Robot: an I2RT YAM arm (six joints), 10 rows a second.
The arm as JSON. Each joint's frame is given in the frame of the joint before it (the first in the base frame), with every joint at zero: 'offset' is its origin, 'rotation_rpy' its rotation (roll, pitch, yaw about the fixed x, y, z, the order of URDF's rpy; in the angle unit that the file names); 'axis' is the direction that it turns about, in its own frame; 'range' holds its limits. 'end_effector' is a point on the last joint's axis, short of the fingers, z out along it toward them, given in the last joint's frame.
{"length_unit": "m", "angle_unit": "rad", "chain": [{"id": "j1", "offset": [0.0, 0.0, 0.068], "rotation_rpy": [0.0, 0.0, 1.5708], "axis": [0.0, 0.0, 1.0], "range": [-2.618, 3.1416]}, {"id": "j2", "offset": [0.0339, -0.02, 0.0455], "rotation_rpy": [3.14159, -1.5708, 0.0], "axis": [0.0, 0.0, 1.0], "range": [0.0, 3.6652]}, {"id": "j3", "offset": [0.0, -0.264, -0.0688], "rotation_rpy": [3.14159, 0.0, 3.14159], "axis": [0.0, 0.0, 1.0], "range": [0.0, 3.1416]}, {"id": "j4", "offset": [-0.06, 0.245, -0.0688], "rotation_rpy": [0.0, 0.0, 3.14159], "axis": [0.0, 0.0, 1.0], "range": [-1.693, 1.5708]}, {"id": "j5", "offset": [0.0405, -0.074, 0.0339], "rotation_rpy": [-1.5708, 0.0, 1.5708], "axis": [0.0, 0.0, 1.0], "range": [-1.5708, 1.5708]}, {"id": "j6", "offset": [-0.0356, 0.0, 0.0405], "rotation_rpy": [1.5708, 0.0, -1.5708], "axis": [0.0, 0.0, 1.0], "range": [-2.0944, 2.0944]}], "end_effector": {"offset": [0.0, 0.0, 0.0], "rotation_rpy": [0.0, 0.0, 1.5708]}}
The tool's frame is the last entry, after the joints.
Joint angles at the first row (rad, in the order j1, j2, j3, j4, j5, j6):
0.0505, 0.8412, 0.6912, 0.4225, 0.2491, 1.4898
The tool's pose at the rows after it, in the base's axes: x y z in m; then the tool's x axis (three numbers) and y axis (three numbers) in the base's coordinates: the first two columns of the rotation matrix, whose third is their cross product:
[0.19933 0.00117 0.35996 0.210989 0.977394 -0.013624 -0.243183 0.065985 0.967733]
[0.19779 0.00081 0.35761 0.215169 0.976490 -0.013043 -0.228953 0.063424 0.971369]
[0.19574 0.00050 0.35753 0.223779 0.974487 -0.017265 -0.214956 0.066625 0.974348]
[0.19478 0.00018 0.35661 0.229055 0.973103 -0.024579 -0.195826 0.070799 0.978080]
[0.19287 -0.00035 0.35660 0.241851 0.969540 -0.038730 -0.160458 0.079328 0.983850]
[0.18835 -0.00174 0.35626 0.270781 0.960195 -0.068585 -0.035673 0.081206 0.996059]
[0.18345 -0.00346 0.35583 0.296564 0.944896 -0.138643 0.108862 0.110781 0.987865]
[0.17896 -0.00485 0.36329 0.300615 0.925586 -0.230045 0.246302 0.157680 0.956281]
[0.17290 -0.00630 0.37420 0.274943 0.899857 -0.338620 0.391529 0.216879 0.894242]
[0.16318 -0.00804 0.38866 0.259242 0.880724 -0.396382 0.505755 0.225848 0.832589]
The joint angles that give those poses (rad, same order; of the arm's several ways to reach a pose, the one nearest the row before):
0.0502, 0.8366, 0.6849, 0.4144, 0.2507, 1.4901
0.0496, 0.8272, 0.6792, 0.3957, 0.2556, 1.4935
0.0502, 0.8168, 0.6814, 0.3700, 0.2648, 1.4906
0.0496, 0.8108, 0.6839, 0.3431, 0.2695, 1.4873
0.0497, 0.8011, 0.6954, 0.2886, 0.2827, 1.4799
0.0504, 0.7846, 0.7433, 0.1005, 0.3209, 1.4833
0.0501, 0.7798, 0.7992, -0.0944, 0.3631, 1.4580
0.0506, 0.7958, 0.8873, -0.2888, 0.4010, 1.4126
0.0506, 0.8244, 0.9971, -0.5015, 0.4361, 1.3519
0.0506, 0.8545, 1.1192, -0.7148, 0.4751, 1.3440

